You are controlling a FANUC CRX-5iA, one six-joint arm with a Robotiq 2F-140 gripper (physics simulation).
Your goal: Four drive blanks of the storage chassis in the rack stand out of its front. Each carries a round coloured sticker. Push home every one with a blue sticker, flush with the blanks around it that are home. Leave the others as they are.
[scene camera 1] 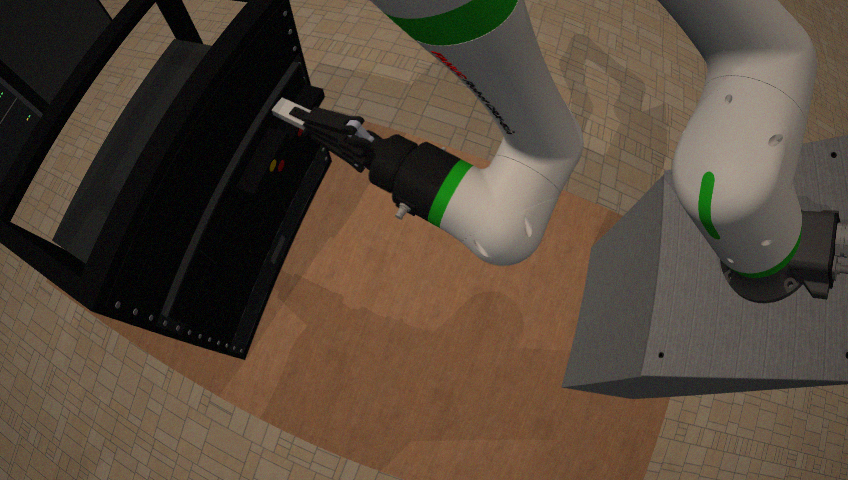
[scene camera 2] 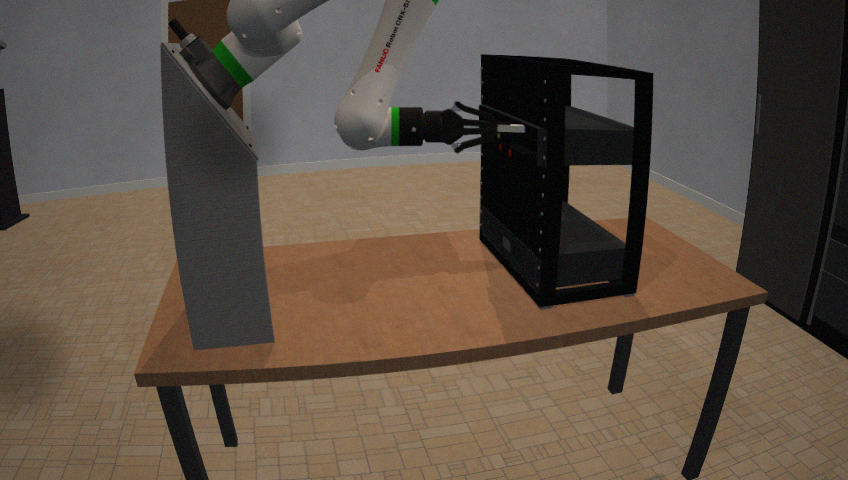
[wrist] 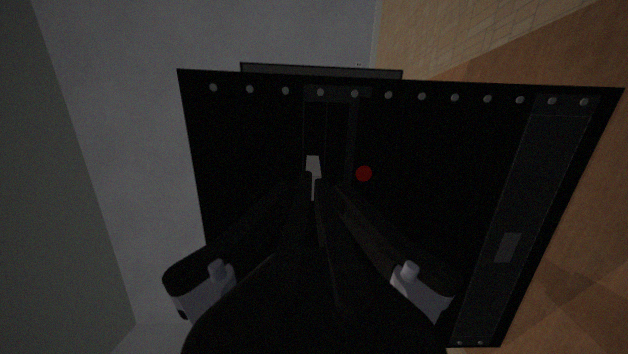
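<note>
The storage chassis (scene camera 1: 205, 220) (scene camera 2: 541, 145) (wrist: 337, 95) sits high in the black rack (scene camera 2: 643, 178). A yellow sticker (scene camera 1: 273, 165) (scene camera 2: 498, 136) and a red sticker (scene camera 1: 280, 165) (scene camera 2: 509, 152) show on its dark front. Another red sticker (scene camera 1: 300, 132) (scene camera 2: 500, 146) shows below the fingers; one red sticker (wrist: 363, 173) shows in the wrist view. No blue sticker is visible; outlines of the standing-out blanks are hard to make out. My gripper (scene camera 1: 288, 111) (scene camera 2: 511, 127) (wrist: 312, 165) is shut and empty, with its pale tips at the chassis front. Contact cannot be told, and the fingers hide what lies behind them.
A lower unit (scene camera 1: 276, 249) (scene camera 2: 505, 240) (wrist: 540, 175) fills the bottom of the rack front. The rack's side rails with screws flank the chassis. The rack stands on the wooden table (scene camera 1: 476, 386) (scene camera 2: 416, 321), opposite the arm's grey pedestal (scene camera 1: 618, 285) (scene camera 2: 220, 237).
</note>
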